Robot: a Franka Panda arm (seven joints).
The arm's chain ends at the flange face. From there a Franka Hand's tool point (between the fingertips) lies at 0.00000 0.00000 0.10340 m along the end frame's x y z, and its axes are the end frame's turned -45 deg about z.
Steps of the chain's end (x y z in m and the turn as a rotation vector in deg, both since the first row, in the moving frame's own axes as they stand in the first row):
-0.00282, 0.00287, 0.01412, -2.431, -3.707, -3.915
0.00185, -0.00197, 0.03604, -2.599, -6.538, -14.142
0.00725, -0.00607, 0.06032, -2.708, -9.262, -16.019
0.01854, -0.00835, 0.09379, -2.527, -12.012, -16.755
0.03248, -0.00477, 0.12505, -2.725, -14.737, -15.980
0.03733, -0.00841, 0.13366, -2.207, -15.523, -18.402
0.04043, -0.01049, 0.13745, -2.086, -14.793, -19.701
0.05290, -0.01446, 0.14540, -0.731, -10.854, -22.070
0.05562, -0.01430, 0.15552, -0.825, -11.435, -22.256
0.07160, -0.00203, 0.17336, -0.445, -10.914, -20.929
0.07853, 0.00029, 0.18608, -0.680, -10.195, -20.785
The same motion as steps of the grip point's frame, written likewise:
-0.01190, -0.00132, 0.01381, 0.902, -4.340, -3.915
-0.00943, -0.00362, 0.03527, 2.785, -6.461, -14.142
-0.00675, -0.00527, 0.05887, 4.634, -8.464, -16.019
-0.00089, -0.00195, 0.09144, 6.707, -10.281, -16.755
0.00248, 0.00771, 0.12156, 8.494, -12.347, -15.980
0.00769, 0.00754, 0.12985, 9.416, -12.537, -18.402
0.01238, 0.00910, 0.13399, 8.985, -11.935, -19.701
0.03085, 0.01746, 0.14356, 7.158, -8.192, -22.070
0.03170, 0.01910, 0.15348, 7.502, -8.669, -22.256
0.03557, 0.03882, 0.17151, 7.403, -8.032, -20.929
0.03965, 0.04640, 0.18446, 6.728, -7.690, -20.785

